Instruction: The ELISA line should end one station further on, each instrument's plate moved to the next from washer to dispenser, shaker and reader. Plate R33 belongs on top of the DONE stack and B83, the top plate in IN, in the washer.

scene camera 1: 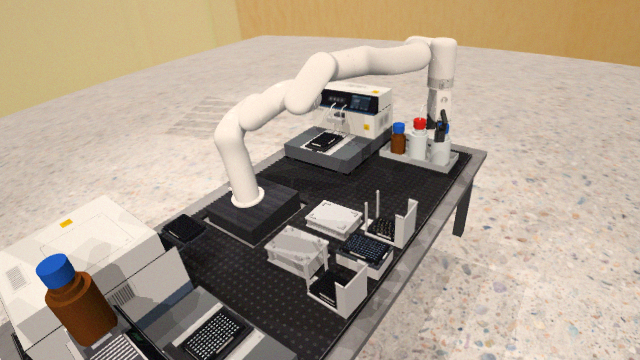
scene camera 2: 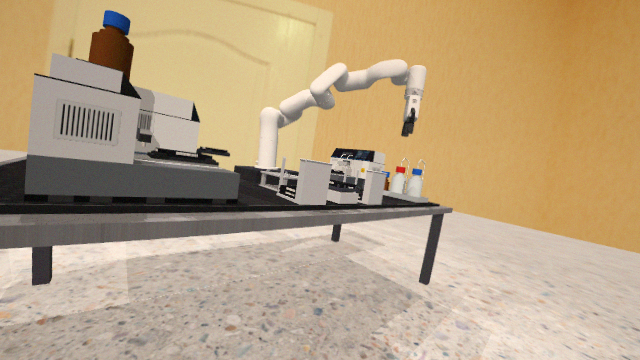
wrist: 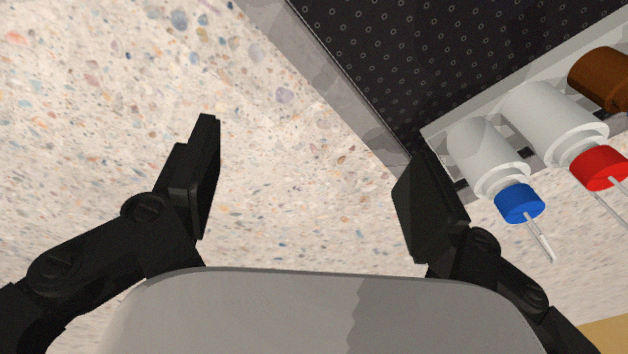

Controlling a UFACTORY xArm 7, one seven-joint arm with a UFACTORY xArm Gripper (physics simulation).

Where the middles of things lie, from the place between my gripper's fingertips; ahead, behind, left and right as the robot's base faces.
I see the plate with blue wells (scene camera 1: pixel 358 245) 90 mm behind my hand, 320 mm to the right of it and 240 mm below it.
